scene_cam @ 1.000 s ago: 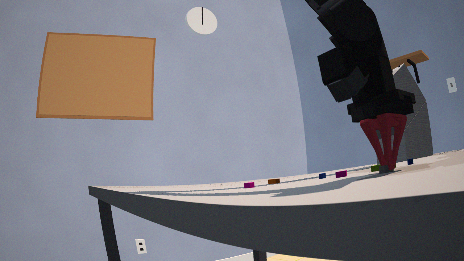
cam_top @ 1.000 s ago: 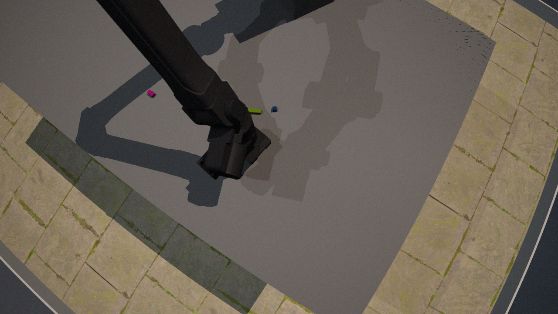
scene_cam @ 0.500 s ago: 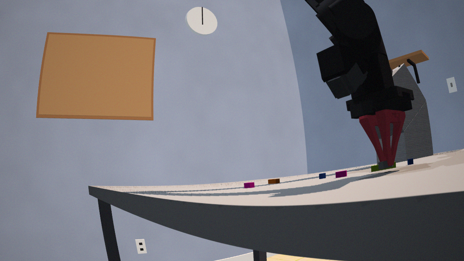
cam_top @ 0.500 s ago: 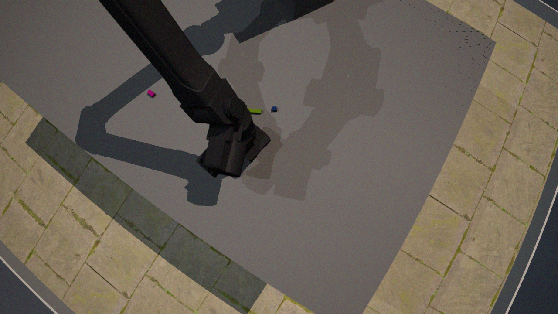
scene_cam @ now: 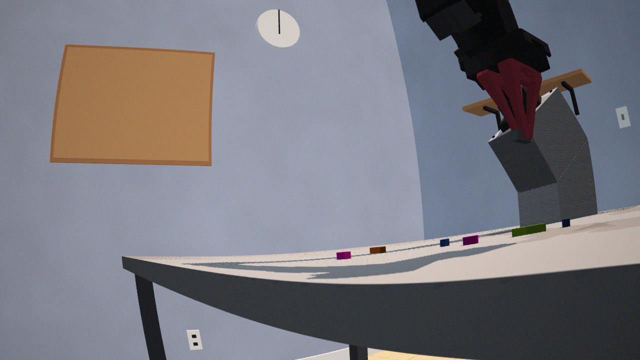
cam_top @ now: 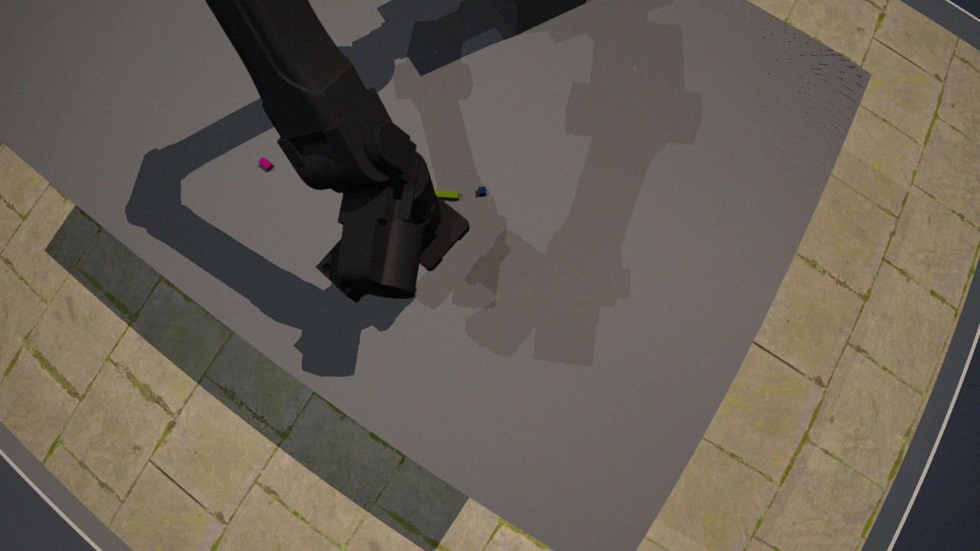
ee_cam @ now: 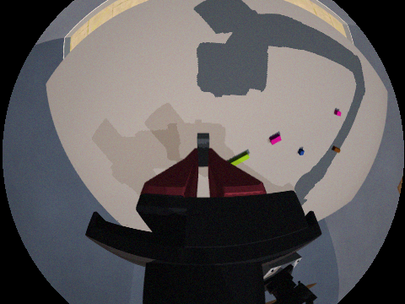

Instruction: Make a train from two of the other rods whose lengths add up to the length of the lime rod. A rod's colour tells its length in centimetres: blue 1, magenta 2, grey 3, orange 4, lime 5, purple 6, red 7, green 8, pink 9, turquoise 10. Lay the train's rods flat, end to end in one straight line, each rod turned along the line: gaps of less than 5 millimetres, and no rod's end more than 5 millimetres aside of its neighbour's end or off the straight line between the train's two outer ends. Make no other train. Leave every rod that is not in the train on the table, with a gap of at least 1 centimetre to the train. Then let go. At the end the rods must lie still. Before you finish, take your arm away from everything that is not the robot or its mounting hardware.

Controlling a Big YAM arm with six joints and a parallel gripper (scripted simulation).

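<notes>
My gripper is now 10 cm past the lime rod, 10 cm above it and 2 cm to the left of it. The rest, counted from my hand: grey rod (1 cm below, 1 cm ahead); orange rod (31 cm to the right, 19 cm behind, 10 cm below).
</notes>
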